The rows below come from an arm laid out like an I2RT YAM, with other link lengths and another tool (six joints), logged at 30 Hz.
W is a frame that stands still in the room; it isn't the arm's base.
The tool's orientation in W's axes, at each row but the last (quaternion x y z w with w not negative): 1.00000 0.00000 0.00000 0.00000; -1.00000 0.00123 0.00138 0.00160; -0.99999 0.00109 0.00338 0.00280; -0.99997 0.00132 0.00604 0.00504; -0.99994 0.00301 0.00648 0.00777; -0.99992 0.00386 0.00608 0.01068; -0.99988 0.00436 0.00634 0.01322; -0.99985 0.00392 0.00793 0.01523; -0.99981 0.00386 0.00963 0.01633
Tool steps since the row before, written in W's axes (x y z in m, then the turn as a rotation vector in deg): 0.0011 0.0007 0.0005 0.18 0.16 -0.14; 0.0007 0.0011 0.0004 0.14 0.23 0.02; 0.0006 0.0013 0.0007 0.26 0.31 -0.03; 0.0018 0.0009 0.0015 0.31 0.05 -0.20; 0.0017 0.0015 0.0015 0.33 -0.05 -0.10; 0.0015 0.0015 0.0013 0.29 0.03 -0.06; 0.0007 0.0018 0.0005 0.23 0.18 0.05; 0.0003 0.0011 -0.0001 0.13 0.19 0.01; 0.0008 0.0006 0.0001 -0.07 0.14 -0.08
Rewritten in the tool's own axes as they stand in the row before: 0.0011 -0.0007 -0.0005 0.18 -0.16 0.14; 0.0007 -0.0011 -0.0004 0.14 -0.23 -0.02; 0.0006 -0.0013 -0.0007 0.26 -0.31 0.03; 0.0018 -0.0009 -0.0015 0.31 -0.05 0.20; 0.0017 -0.0015 -0.0015 0.33 0.05 0.09; 0.0015 -0.0015 -0.0013 0.29 -0.03 0.06; 0.0007 -0.0018 -0.0005 0.23 -0.18 -0.05; 0.0003 -0.0011 0.0001 0.13 -0.19 -0.01; 0.0008 -0.0006 -0.0001 -0.07 -0.14 0.09
